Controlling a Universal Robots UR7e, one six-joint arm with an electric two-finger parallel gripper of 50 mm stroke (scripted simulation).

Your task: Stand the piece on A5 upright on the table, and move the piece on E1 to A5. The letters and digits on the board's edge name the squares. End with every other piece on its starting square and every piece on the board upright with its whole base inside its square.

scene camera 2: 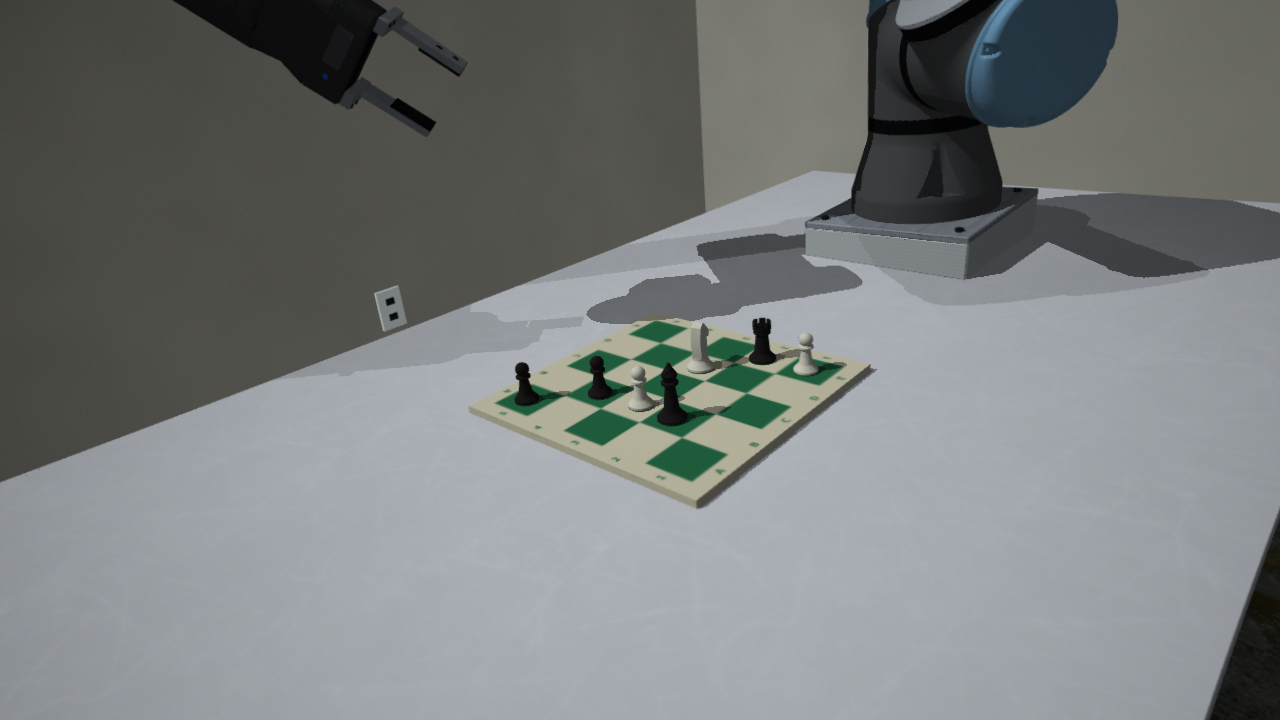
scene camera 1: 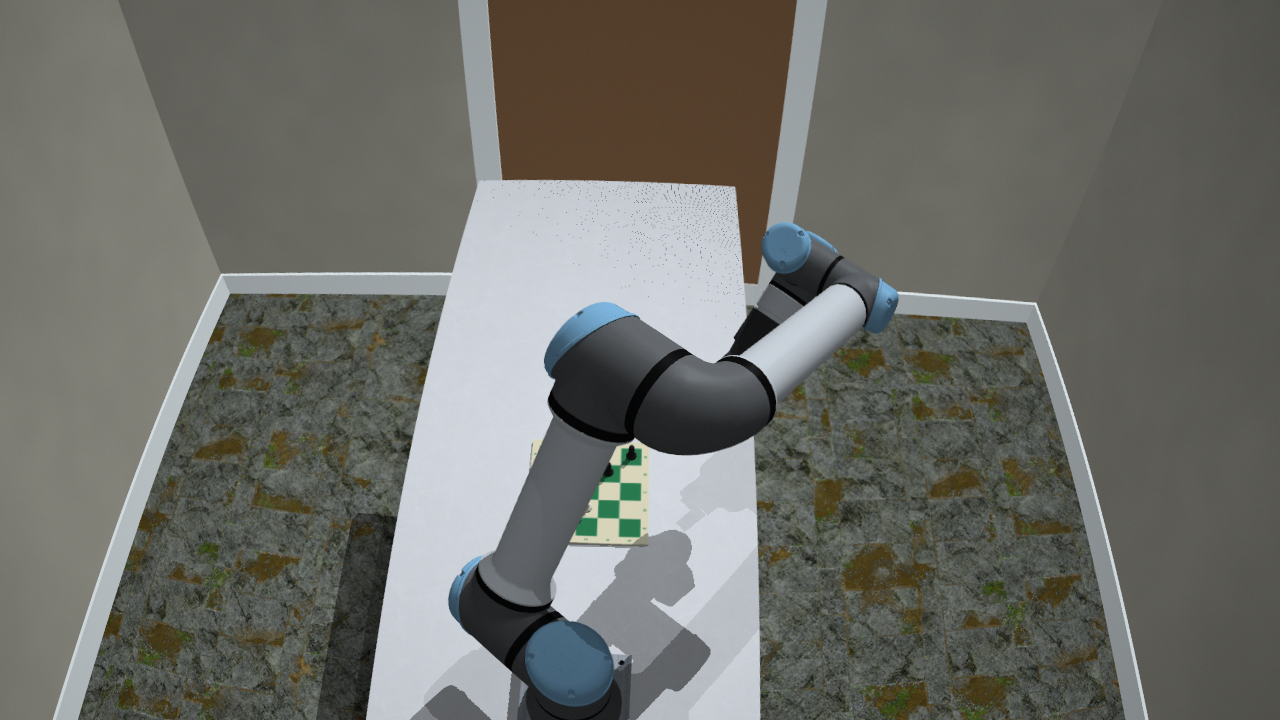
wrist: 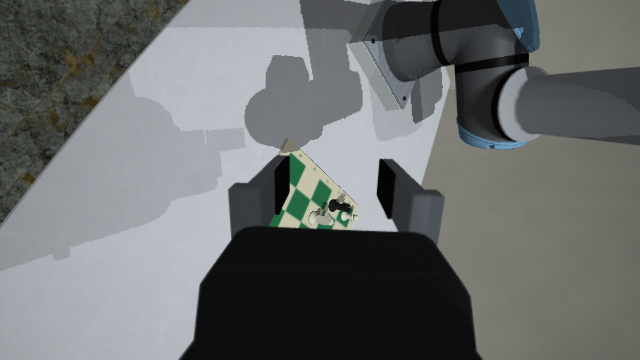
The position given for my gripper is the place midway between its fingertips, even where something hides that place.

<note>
In view: my gripper (scene camera 2: 447, 100), a white knight (scene camera 2: 700, 363) and a white pawn (scene camera 2: 640, 402).
My gripper shows as well in the wrist view (wrist: 333, 175).
</note>
